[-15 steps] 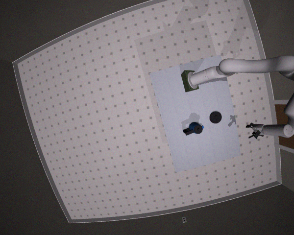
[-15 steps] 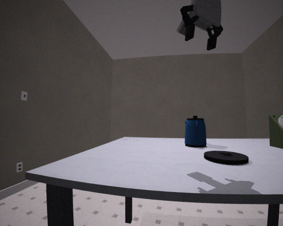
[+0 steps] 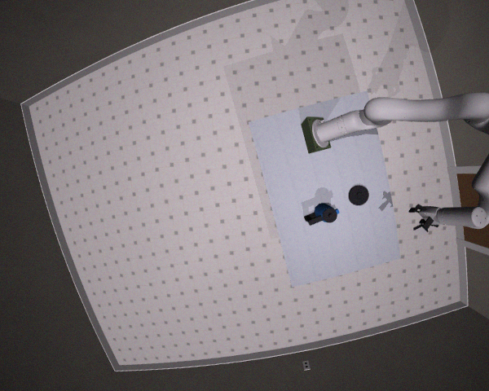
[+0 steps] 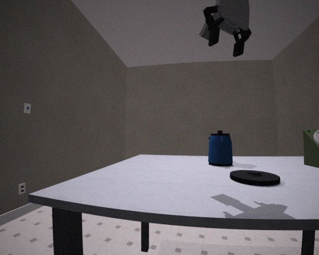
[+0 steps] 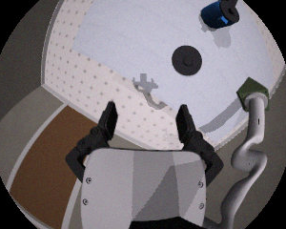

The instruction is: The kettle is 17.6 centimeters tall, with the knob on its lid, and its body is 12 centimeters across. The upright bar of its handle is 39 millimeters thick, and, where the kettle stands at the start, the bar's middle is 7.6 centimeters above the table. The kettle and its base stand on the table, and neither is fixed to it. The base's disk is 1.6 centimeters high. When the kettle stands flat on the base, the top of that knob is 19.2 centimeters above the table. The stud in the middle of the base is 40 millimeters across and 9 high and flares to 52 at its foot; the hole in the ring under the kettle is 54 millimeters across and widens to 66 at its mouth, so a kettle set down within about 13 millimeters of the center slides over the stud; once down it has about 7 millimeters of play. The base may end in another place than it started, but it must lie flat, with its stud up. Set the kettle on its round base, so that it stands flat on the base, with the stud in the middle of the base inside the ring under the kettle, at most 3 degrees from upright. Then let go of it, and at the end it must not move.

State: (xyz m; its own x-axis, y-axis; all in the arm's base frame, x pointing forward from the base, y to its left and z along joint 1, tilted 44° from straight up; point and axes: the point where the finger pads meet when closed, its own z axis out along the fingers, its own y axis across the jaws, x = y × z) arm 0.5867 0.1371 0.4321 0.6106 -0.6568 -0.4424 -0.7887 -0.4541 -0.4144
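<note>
The blue kettle is 46 cm to the right of my hand, 30 cm below it and 2 cm behind it. From my hand the other things lie so: black round base 37 cm below, 14 cm to the right, 10 cm behind.
</note>
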